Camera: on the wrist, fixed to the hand. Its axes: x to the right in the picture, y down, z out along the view.
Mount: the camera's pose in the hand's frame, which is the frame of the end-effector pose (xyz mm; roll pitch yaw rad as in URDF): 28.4 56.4 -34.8 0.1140 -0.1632 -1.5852
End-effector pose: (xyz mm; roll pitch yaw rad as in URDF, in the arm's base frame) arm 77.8 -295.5 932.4 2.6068 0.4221 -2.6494
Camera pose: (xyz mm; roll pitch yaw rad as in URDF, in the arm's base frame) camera 19.2 -292.0 974.3 -2.4909 0.6192 -0.7325
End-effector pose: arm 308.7 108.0 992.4 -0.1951 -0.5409 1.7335
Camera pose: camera 253.1 147.1 968.4 0.6857 -0.2977 -0.0403
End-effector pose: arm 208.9 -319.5 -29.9 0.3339 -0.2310 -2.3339
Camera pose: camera 234.3 -386.6 -37.4 0.3436 0.1694 2.4039
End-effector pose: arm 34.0 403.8 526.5 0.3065 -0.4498 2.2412
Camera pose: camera -36.6 389.4 524.3 0.5638 0.1352 0.7202
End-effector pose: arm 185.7 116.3 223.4 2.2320 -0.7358 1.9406
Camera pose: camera 200.8 97.3 291.3 2.1737 0.7218 2.6303
